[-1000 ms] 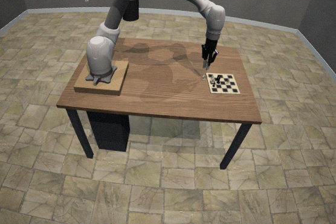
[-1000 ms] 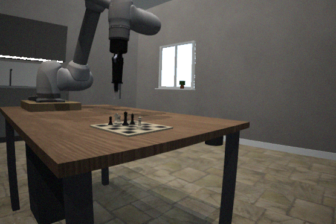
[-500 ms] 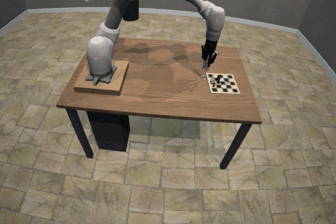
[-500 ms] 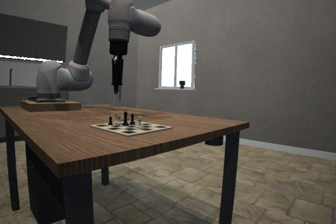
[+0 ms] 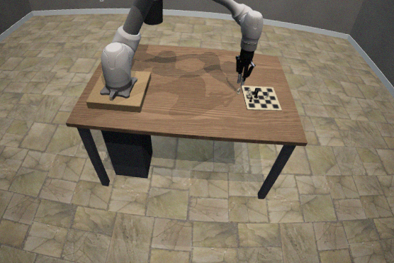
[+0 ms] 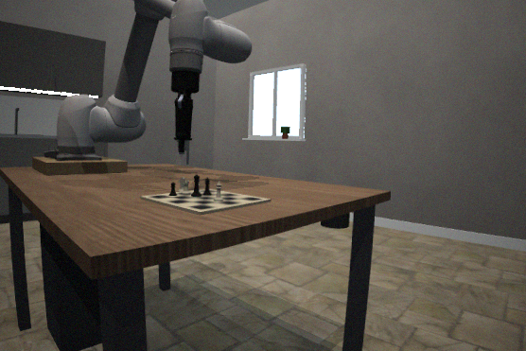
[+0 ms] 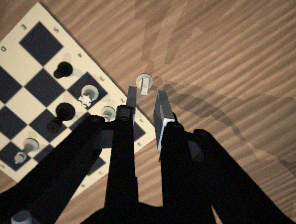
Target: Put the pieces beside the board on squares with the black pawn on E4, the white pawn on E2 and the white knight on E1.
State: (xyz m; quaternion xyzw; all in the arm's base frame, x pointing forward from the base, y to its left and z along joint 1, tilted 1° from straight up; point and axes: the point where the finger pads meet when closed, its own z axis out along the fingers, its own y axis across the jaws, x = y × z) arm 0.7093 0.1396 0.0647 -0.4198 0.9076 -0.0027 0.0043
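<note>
The white knight is 9 cm below my hand. The rest, counted from my hand: white pawn (6 cm ahead, 1 cm to the left, 9 cm below); then black pawn (7 cm ahead, 7 cm to the right, 9 cm below); then chessboard (14 cm ahead, 2 cm to the right, 10 cm below).
</note>
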